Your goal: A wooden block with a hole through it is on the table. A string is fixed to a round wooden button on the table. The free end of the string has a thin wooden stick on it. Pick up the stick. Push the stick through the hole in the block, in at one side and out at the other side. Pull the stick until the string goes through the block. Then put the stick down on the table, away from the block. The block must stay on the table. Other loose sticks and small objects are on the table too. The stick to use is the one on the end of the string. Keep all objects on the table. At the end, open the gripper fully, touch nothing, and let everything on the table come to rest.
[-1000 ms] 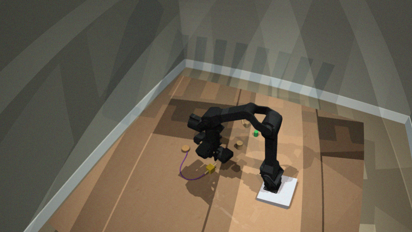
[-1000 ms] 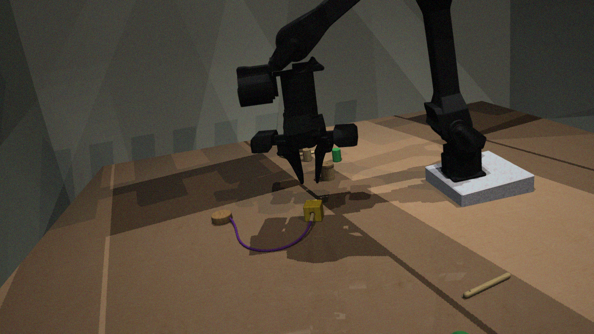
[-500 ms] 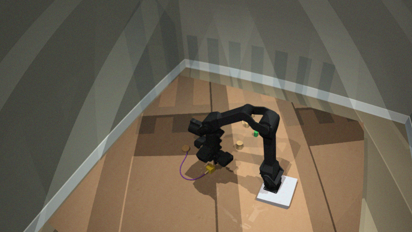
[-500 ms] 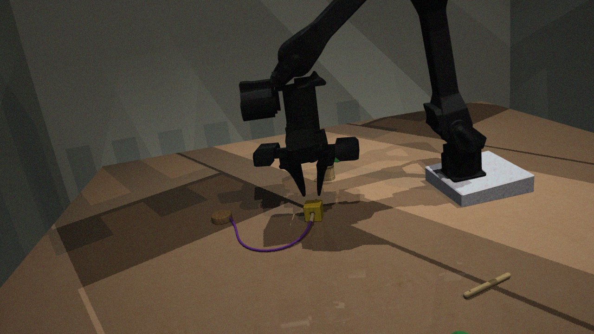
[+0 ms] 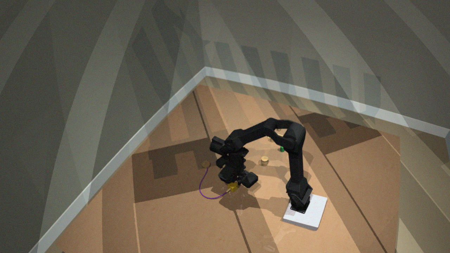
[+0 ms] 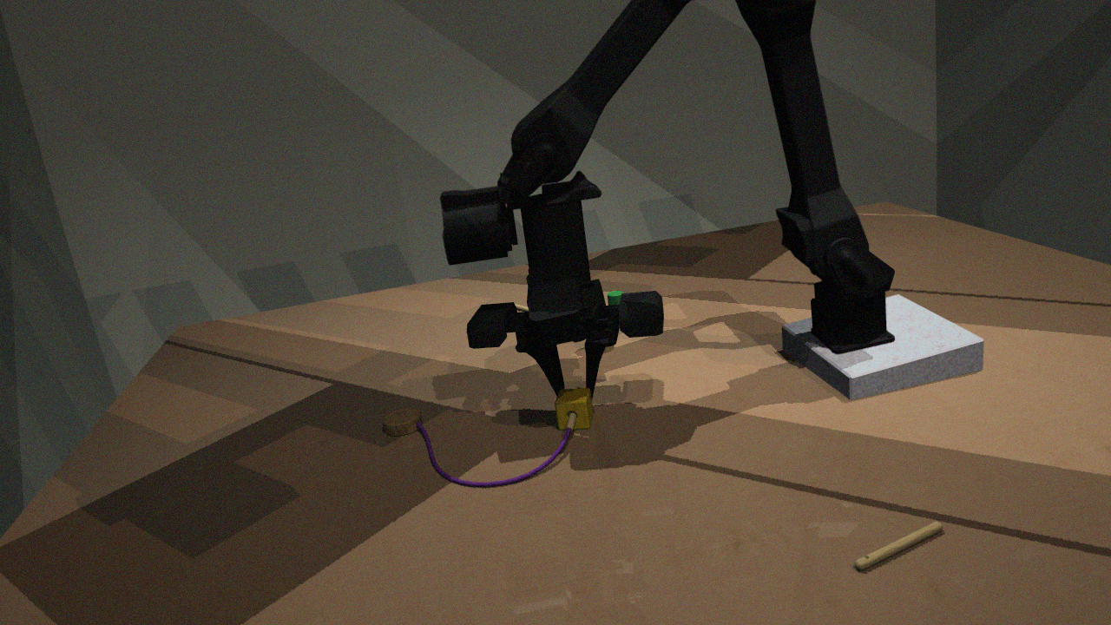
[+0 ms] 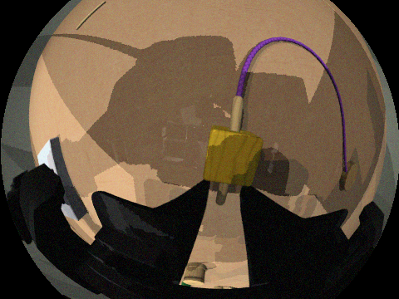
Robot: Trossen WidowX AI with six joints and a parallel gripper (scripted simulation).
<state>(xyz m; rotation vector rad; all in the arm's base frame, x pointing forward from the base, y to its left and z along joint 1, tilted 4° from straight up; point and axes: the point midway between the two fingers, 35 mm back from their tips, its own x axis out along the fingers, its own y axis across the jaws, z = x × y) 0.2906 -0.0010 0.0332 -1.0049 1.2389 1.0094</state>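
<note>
The yellow block is 3 cm to the left of my gripper tip and 1 cm ahead of it. Also, from my gripper tip: round wooden button: 18 cm ahead, 3 cm to the right, 1 cm below; then green cylinder: 28 cm to the right, 9 cm behind; then short wooden cylinder: 16 cm to the right, 5 cm behind, 1 cm above.
</note>
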